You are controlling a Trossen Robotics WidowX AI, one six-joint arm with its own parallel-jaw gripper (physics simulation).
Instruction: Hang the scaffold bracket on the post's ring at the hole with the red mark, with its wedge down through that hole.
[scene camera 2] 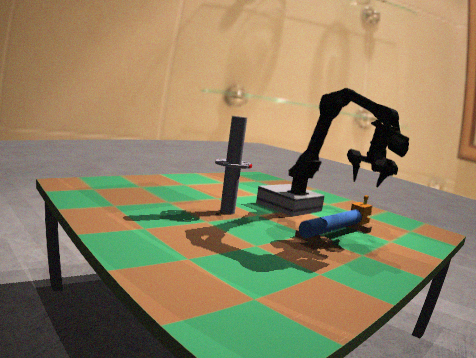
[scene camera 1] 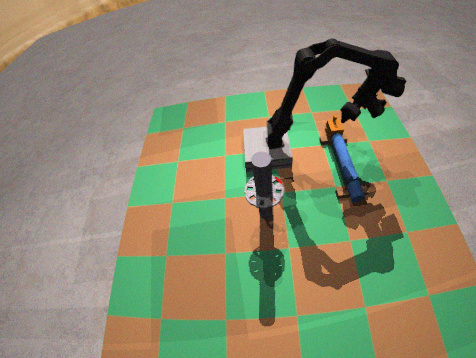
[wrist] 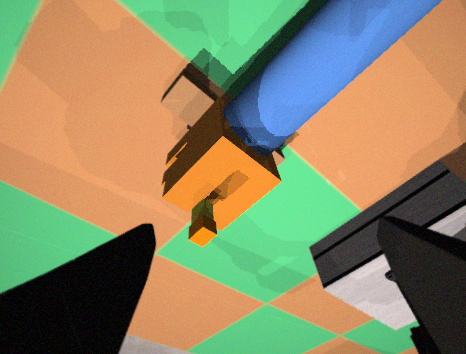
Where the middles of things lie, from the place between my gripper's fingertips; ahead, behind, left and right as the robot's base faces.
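Positions from my hand: scaffold bracket [scene camera 2: 358, 215], 4 cm to the right, 10 cm ahead, 10 cm below; grey post [scene camera 2: 238, 124], 22 cm ahead, 39 cm to the right, 1 cm below; yellow wedge [wrist: 203, 228], 1 cm to the right, 7 cm behind, 9 cm below. Going by their middles, the grey post is the farthest from my hand of the things named here.
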